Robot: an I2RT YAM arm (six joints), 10 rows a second.
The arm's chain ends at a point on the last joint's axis. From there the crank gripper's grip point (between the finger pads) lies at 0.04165 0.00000 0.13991 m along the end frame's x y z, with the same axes.
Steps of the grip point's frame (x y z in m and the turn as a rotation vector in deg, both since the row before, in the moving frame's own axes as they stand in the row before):
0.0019, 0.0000, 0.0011, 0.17, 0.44, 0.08
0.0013, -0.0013, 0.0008, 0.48, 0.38, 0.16
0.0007, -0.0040, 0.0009, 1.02, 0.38, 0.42
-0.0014, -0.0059, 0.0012, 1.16, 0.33, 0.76
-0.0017, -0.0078, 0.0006, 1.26, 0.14, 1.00
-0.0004, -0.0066, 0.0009, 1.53, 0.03, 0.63
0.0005, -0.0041, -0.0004, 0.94, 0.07, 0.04
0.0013, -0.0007, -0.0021, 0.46, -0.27, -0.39
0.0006, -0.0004, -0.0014, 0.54, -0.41, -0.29
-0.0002, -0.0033, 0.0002, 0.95, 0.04, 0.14
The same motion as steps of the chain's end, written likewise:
0.0008, 0.0004, 0.0014, 0.17, 0.44, 0.08
0.0004, -0.0002, 0.0011, 0.48, 0.38, 0.16
-0.0002, -0.0018, 0.0012, 1.02, 0.38, 0.42
-0.0022, -0.0036, 0.0015, 1.16, 0.33, 0.76
-0.0021, -0.0055, 0.0007, 1.26, 0.14, 1.00
-0.0005, -0.0033, 0.0010, 1.53, 0.03, 0.63
0.0003, -0.0018, -0.0003, 0.94, 0.07, 0.04
0.0020, 0.0007, -0.0023, 0.46, -0.27, -0.39
0.0016, 0.0011, -0.0017, 0.54, -0.41, -0.29
-0.0003, -0.0011, 0.0002, 0.95, 0.04, 0.14

